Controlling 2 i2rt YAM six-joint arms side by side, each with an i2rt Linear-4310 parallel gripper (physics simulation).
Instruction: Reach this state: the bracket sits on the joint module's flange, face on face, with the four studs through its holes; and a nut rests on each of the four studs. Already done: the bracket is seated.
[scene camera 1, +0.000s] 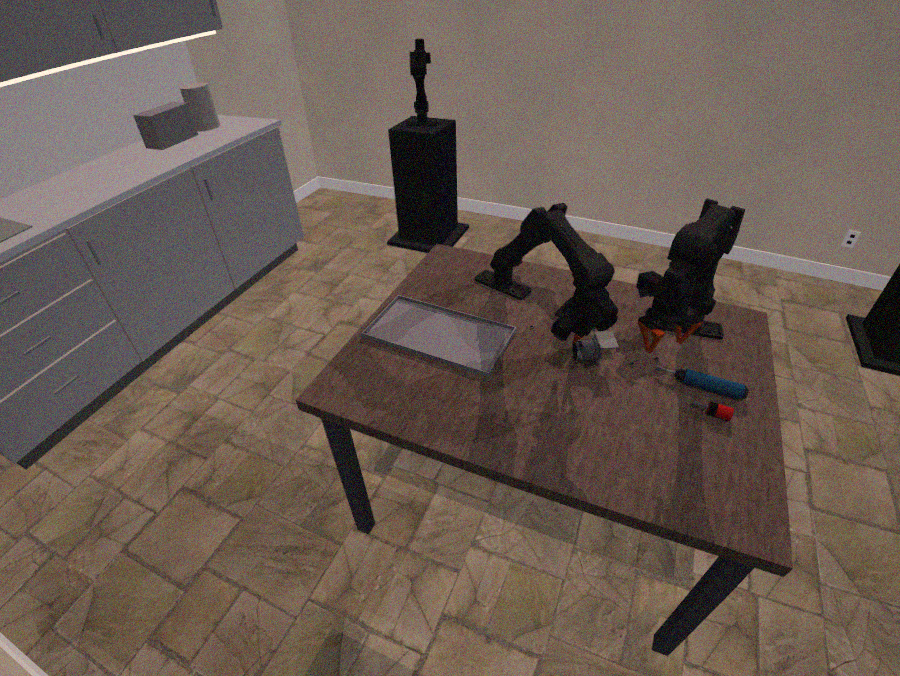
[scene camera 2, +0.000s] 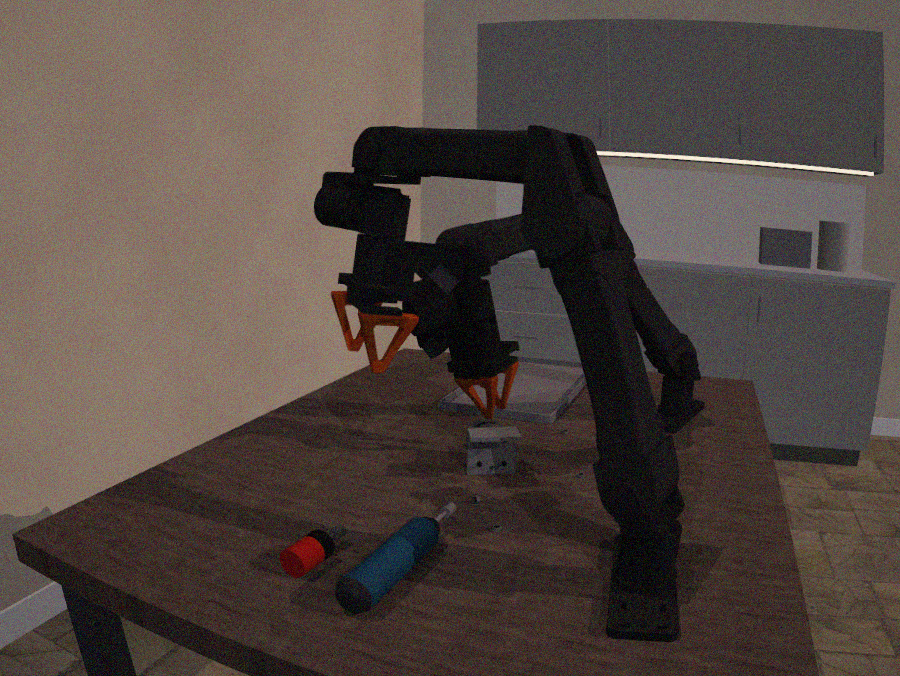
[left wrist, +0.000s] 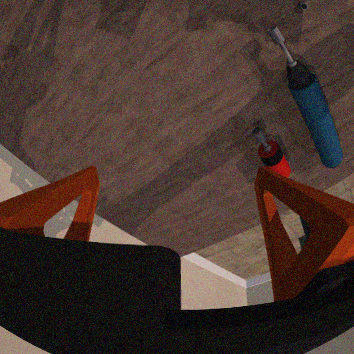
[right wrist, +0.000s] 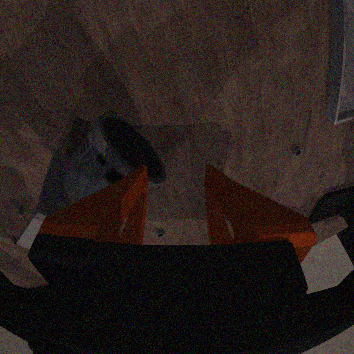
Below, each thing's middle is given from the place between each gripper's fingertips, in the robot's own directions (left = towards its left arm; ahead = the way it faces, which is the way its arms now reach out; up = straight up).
Right now the short red-handled tool (scene camera 2: 298, 559) is 20 mm behind my left hand, 170 mm to the left of it and 170 mm below it. Round my left hand: shallow grey tray (scene camera 1: 471, 342) 50 mm behind, 620 mm to the right, 190 mm below; round joint module (right wrist: 113, 148) 100 mm behind, 180 mm to the right, 160 mm below; blue screwdriver (scene camera 2: 362, 588) 110 mm behind, 130 mm to the left, 170 mm below.
Right now the round joint module is 1 cm behind my right hand, 5 cm to the left of it and 3 cm below it. From my right hand the other things lie so: shallow grey tray 5 cm ahead, 38 cm to the right, 6 cm below; short red-handled tool 8 cm ahead, 40 cm to the left, 5 cm below; blue screwdriver 2 cm behind, 37 cm to the left, 4 cm below.
